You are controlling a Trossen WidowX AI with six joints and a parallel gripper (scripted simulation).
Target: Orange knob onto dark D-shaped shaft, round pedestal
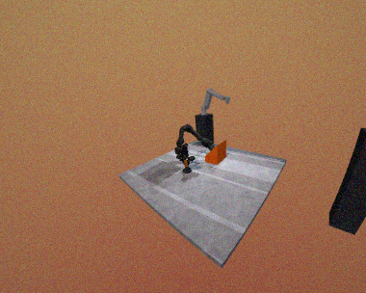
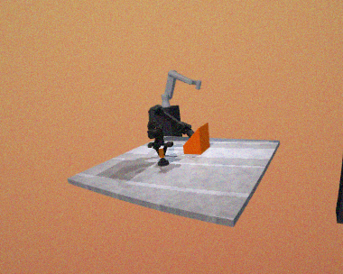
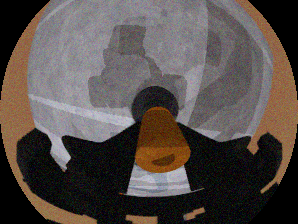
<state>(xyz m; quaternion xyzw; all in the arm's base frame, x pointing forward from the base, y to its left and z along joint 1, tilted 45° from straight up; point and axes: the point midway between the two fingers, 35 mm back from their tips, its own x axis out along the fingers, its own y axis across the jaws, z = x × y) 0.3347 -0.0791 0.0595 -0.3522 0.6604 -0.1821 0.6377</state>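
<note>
The orange knob is 2 cm above my gripper tip. Round my gripper tip: dark pedestal: 4 cm below.
</note>
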